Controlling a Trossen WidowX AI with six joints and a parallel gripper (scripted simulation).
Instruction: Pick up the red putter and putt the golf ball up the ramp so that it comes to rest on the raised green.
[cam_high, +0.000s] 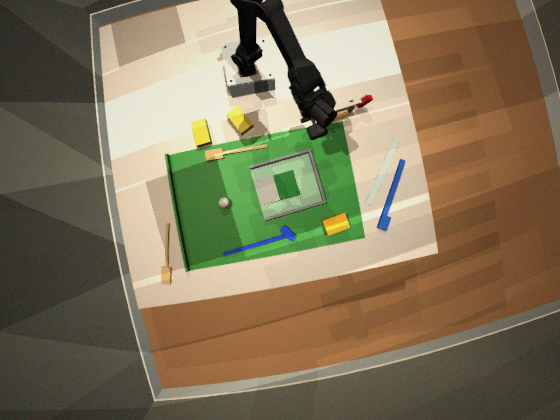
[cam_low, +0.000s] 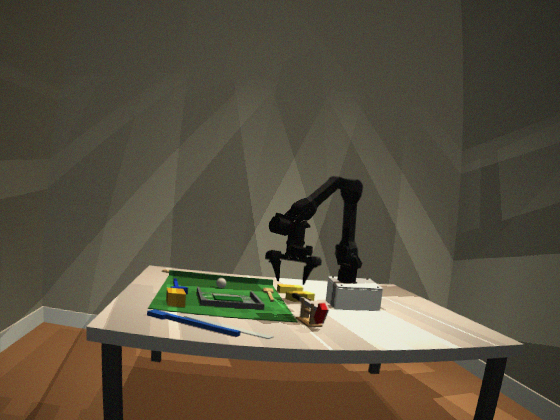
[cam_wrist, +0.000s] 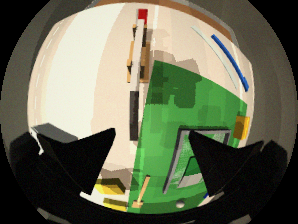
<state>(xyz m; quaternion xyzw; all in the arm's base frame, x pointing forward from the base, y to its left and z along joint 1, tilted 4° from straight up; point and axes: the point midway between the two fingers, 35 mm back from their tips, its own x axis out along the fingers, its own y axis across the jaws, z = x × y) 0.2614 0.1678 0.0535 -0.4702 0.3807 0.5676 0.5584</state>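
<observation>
Right now the red putter is 4 cm behind my gripper tip, 12 cm to the left of it and 5 cm below it. Round my gripper tip: white golf ball: 20 cm ahead, 39 cm to the right, 8 cm below; then wooden rack: 4 cm behind, 14 cm to the left, 7 cm below; then orange block: 39 cm ahead, 8 cm below.
</observation>
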